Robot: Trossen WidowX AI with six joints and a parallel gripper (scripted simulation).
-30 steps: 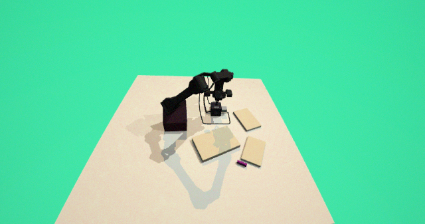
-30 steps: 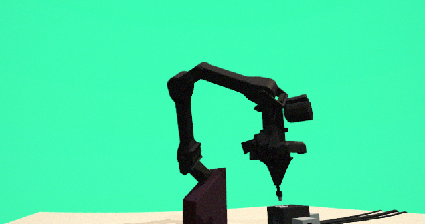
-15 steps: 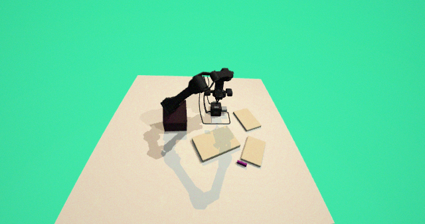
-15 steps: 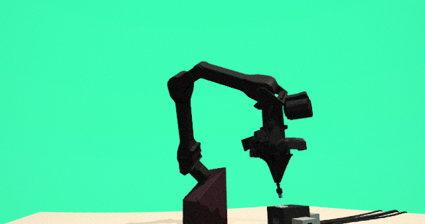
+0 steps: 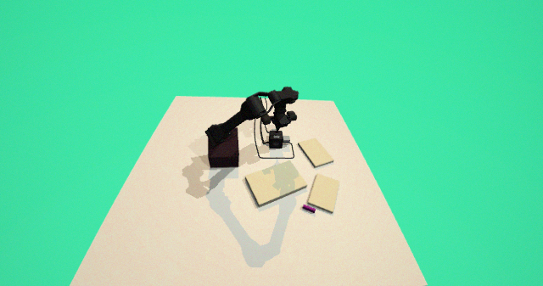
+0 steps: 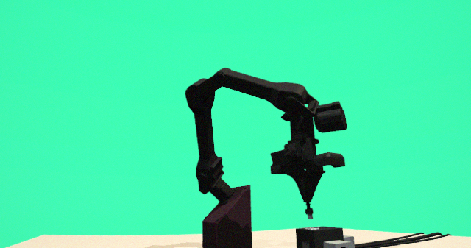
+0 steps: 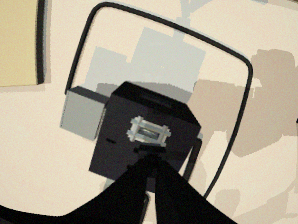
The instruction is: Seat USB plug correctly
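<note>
Right now the usb plug is 20 mm below my gripper tip. Round my gripper tip: metal-rimmed socket (10 mm to the left, 70 mm below); then small purple piece (60 mm ahead, 420 mm to the right, 120 mm below).
</note>
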